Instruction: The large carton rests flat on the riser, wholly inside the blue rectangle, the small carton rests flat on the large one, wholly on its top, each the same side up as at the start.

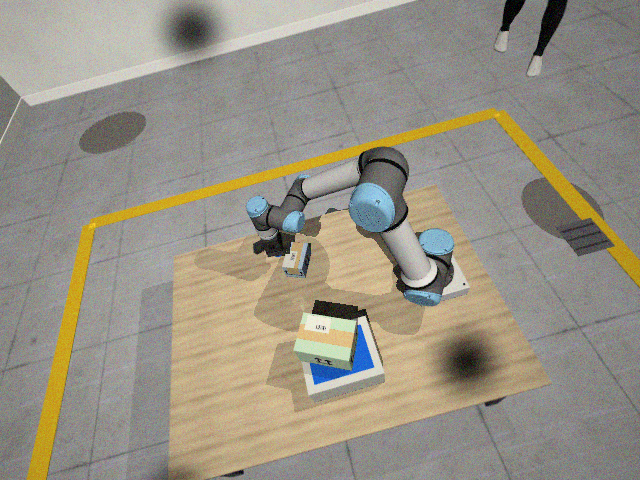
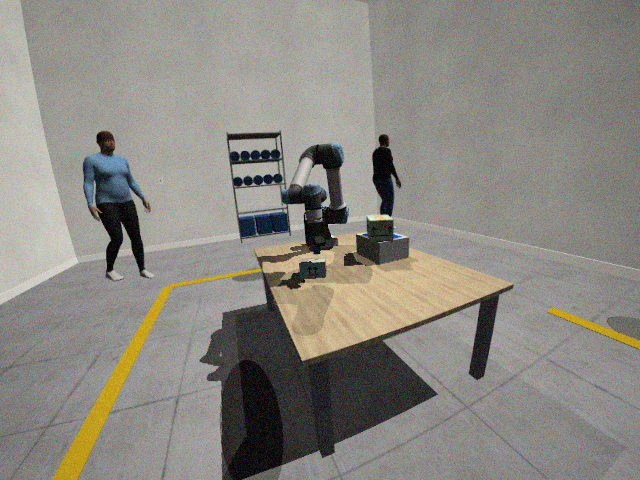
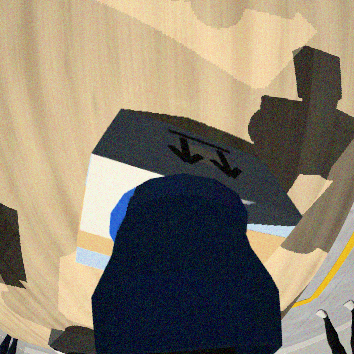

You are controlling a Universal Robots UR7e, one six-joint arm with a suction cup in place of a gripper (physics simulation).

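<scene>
The large green carton with a tan band (image 1: pixel 325 340) (image 2: pixel 379 226) lies flat on the grey riser (image 1: pixel 347 383) (image 2: pixel 385 251), over the back left part of the blue rectangle (image 1: pixel 366 357). Blue shows to its right and front. The small carton (image 1: pixel 296 258) (image 2: pixel 312 269) (image 3: pixel 105 189) lies on the wooden table (image 1: pixel 223 381), white label face up, with arrows on its dark side. My suction cup (image 1: pixel 274 248) (image 2: pixel 315 249) (image 3: pixel 186 253) hangs close over the small carton's back left edge and holds nothing. I cannot tell whether it touches the carton.
The arm's base (image 1: pixel 456 286) stands at the table's right back edge. A yellow floor line (image 1: pixel 318 164) runs around the cell. One person (image 2: pixel 110 200) stands at the left, another (image 2: pixel 385 173) behind the table. A shelf rack (image 2: pixel 253 135) stands by the wall.
</scene>
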